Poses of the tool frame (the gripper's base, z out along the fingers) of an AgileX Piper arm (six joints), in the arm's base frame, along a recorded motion.
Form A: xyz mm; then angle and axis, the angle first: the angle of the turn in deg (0 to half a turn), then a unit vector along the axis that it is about.
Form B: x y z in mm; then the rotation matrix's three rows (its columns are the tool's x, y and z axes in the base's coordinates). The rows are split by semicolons. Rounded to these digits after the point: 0 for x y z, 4 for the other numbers.
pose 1, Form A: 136 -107 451 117.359 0.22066 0.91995 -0.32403
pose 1, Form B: 136 -107 451; -0.3885 0.5841 0.7127; 0.0085 0.7757 -0.6311; -0.9214 -0.2391 -0.3063
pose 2, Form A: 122 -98 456 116.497 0.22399 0.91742 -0.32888
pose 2, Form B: 122 -98 456; -0.3736 0.5915 0.7145; 0.0028 0.7710 -0.6368; -0.9276 -0.2359 -0.2897
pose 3, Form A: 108 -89 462 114.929 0.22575 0.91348 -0.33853
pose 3, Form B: 108 -89 462; -0.3491 0.6001 0.7197; -0.0139 0.7647 -0.6443; -0.9370 -0.2349 -0.2586
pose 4, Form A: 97 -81 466 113.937 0.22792 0.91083 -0.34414
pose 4, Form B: 97 -81 466; -0.3327 0.6064 0.7222; -0.0227 0.7605 -0.6490; -0.9428 -0.2323 -0.2392
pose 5, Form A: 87 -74 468 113.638 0.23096 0.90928 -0.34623
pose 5, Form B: 87 -74 468; -0.3262 0.6114 0.7210; -0.0230 0.7573 -0.6526; -0.9450 -0.2295 -0.2330
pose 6, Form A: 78 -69 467 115.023 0.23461 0.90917 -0.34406
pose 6, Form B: 78 -69 467; -0.3447 0.6153 0.7090; -0.0082 0.7532 -0.6577; -0.9387 -0.2325 -0.2545
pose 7, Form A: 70 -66 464 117.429 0.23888 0.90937 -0.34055
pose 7, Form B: 70 -66 464; -0.3773 0.6196 0.6883; 0.0150 0.7473 -0.6644; -0.9260 -0.2403 -0.2912
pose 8, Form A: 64 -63 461 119.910 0.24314 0.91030 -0.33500
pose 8, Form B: 64 -63 461; -0.4100 0.6221 0.6670; 0.0413 0.7432 -0.6678; -0.9111 -0.2463 -0.3305
